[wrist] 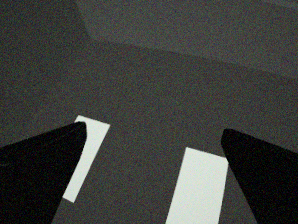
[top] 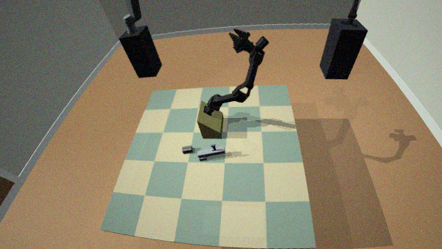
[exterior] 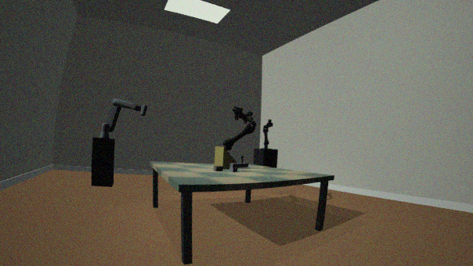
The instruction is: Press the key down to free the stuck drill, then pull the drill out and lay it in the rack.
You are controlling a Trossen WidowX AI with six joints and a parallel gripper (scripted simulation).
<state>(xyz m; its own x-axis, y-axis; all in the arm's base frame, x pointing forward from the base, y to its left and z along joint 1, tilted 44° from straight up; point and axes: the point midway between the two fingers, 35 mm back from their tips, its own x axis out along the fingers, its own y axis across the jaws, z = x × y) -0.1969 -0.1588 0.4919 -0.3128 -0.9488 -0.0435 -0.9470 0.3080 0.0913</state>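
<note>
The drill lies 490 mm ahead of my gripper tip, 180 mm to the right of it and 600 mm below it. Also, from my gripper tip: dark round housing: 490 mm ahead, 160 mm to the right, 600 mm below.
</note>
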